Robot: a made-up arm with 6 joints. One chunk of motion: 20 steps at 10 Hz.
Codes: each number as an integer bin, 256 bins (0 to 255) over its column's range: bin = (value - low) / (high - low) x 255, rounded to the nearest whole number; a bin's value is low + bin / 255 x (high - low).
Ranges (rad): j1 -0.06..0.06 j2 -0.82..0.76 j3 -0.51..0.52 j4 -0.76..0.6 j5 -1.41..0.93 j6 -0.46..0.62
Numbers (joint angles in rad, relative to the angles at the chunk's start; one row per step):
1: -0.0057 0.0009 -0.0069 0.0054 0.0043 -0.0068
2: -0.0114 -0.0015 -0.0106 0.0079 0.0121 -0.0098
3: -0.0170 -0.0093 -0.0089 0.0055 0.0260 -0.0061
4: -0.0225 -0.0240 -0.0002 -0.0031 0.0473 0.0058
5: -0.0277 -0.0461 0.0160 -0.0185 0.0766 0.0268
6: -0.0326 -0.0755 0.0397 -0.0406 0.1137 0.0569
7: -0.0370 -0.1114 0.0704 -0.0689 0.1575 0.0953
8: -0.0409 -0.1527 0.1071 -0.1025 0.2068 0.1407
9: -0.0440 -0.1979 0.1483 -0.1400 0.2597 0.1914
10: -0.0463 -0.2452 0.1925 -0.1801 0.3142 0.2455
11: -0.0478 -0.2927 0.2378 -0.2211 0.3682 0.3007
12: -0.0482 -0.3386 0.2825 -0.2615 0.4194 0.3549
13: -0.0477 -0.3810 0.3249 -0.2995 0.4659 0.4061
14: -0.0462 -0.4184 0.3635 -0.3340 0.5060 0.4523
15: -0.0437 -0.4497 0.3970 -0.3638 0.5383 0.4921
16: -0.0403 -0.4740 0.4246 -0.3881 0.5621 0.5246
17: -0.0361 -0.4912 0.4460 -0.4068 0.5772 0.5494
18: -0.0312 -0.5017 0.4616 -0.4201 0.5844 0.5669
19: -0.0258 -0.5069 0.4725 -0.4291 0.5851 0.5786
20: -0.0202 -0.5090 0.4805 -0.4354 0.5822 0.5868
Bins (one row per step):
1: 115 132 125 144 154 107
2: 103 132 124 144 155 106
3: 91 131 124 144 156 107
4: 80 128 126 142 159 110
5: 69 125 130 139 162 115
6: 58 120 136 135 166 122
7: 49 114 144 130 171 131
8: 41 108 153 123 176 142
9: 34 100 163 116 182 154
10: 29 93 174 109 188 167
11: 26 85 185 101 194 180
12: 25 78 196 93 199 192
13: 26 71 207 86 204 204
14: 29 65 216 80 209 215
15: 35 60 225 74 212 225
16: 42 56 231 70 215 232
17: 51 53 237 66 217 238
18: 61 51 241 64 217 242
19: 73 51 243 62 217 245
20: 85 50 245 61 217 247

